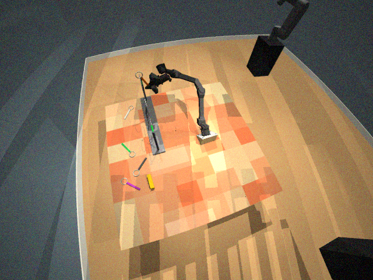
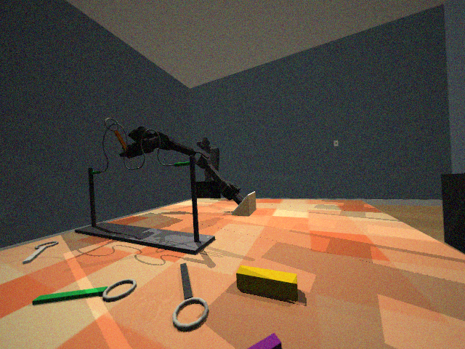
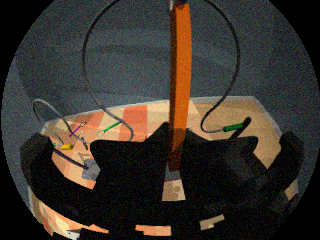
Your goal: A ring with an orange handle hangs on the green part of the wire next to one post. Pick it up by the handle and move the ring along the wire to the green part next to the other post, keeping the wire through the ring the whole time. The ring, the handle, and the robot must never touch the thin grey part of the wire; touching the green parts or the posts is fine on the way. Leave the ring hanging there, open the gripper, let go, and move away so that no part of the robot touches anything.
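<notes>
Right now the ring with orange handle is 10 mm to the right of my gripper tip and 90 mm above it. The rest, counted from my gripper tip: yellow block (90 mm ahead, 650 mm to the left, 310 mm below).
</notes>
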